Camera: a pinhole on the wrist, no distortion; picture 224 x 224 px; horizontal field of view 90.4 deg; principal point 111.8 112.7 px. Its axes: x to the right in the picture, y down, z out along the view. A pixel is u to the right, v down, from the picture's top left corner.
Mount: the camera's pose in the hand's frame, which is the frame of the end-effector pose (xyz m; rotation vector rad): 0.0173 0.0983 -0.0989 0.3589 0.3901 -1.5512
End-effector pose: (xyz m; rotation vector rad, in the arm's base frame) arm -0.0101 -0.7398 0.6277 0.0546 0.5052 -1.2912
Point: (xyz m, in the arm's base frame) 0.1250 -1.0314 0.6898
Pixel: 84.3 203.4
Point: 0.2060 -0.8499 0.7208
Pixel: 28.5 150.1
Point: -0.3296 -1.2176 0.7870
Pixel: 190.9 174.9
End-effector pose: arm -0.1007 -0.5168 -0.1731 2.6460 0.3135 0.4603
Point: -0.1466 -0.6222 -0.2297
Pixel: 83.3 40.3
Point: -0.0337 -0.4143 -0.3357
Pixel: 154.7 122.3
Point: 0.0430 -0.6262 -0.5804
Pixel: 91.8 105.3
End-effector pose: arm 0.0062 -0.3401 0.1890 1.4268 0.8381 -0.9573
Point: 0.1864 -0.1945 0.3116
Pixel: behind the camera
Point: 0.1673 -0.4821 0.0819
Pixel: 43.9 195.3
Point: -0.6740 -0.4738 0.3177
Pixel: 203.4 30.1
